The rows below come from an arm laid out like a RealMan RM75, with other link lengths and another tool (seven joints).
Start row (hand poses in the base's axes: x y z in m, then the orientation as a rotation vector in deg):
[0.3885 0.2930 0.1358 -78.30 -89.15 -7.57]
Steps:
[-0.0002 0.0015 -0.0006 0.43 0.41 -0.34]
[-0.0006 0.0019 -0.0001 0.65 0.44 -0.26]
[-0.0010 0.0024 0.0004 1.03 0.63 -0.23]
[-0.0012 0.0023 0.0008 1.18 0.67 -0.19]
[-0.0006 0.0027 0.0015 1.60 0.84 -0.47]
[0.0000 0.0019 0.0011 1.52 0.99 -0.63]
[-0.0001 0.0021 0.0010 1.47 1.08 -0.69]
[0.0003 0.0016 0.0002 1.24 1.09 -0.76]
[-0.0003 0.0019 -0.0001 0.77 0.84 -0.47]
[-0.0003 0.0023 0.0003 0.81 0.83 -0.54]
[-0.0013 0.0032 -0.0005 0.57 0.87 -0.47]
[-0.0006 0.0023 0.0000 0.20 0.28 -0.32]
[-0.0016 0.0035 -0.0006 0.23 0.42 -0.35]
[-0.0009 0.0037 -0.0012 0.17 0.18 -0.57]
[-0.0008 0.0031 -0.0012 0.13 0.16 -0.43]
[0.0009 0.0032 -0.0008 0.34 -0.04 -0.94]
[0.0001 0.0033 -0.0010 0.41 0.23 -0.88]
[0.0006 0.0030 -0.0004 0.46 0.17 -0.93]
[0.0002 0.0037 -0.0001 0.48 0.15 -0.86]
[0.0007 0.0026 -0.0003 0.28 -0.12 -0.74]
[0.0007 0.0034 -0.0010 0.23 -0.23 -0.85]
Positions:
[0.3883 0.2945 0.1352 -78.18 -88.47 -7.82]
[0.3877 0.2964 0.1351 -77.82 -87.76 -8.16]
[0.3867 0.2988 0.1355 -77.12 -86.82 -8.63]
[0.3855 0.3011 0.1363 -76.26 -85.83 -9.16]
[0.3849 0.3038 0.1378 -75.26 -84.41 -10.05]
[0.3849 0.3057 0.1389 -74.43 -82.78 -10.87]
[0.3848 0.3078 0.1399 -73.67 -81.05 -11.62]
[0.3851 0.3094 0.1401 -73.14 -79.33 -12.25]
[0.3848 0.3113 0.1400 -72.80 -78.12 -12.53]
[0.3845 0.3136 0.1403 -72.47 -76.87 -12.88]
[0.3832 0.3168 0.1398 -72.29 -75.69 -13.00]
[0.3826 0.3191 0.1398 -72.33 -75.21 -13.17]
[0.3810 0.3226 0.1392 -72.36 -74.58 -13.29]
[0.3801 0.3263 0.1380 -72.60 -74.04 -13.68]
[0.3793 0.3294 0.1368 -72.77 -73.61 -13.96]
[0.3802 0.3326 0.1360 -73.11 -72.98 -14.86]
[0.3803 0.3359 0.1350 -73.34 -72.14 -15.58]
[0.3809 0.3389 0.1346 -73.56 -71.30 -16.41]
[0.3811 0.3426 0.1345 -73.71 -70.51 -17.21]
[0.3818 0.3452 0.1342 -73.95 -70.08 -17.99]
[0.3825 0.3486 0.1332 -74.30 -69.68 -18.89]

